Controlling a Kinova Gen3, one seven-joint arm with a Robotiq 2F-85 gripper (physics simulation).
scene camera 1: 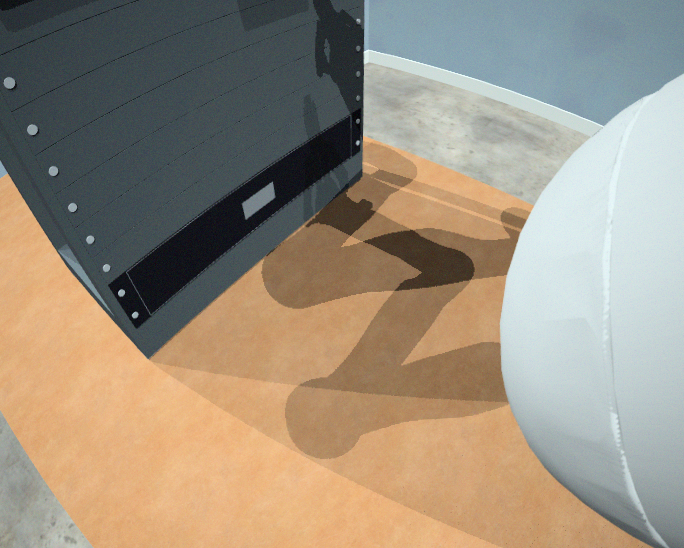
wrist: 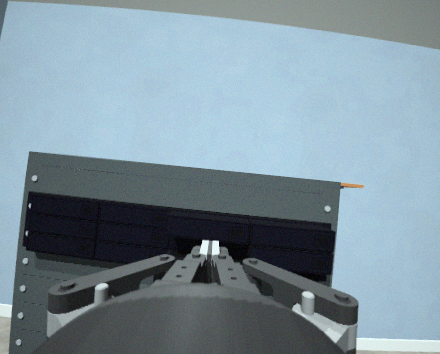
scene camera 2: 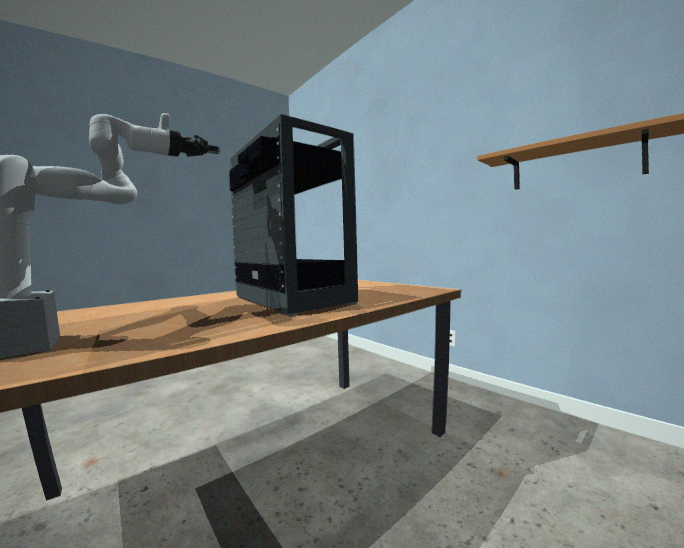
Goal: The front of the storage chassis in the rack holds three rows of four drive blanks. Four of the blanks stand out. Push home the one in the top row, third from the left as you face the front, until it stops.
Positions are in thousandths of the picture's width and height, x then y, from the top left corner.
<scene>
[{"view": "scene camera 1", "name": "rack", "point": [239, 286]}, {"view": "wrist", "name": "my gripper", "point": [478, 713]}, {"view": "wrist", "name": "rack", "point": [215, 606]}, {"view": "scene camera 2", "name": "my gripper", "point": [321, 275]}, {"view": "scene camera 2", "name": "rack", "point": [394, 311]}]
</scene>
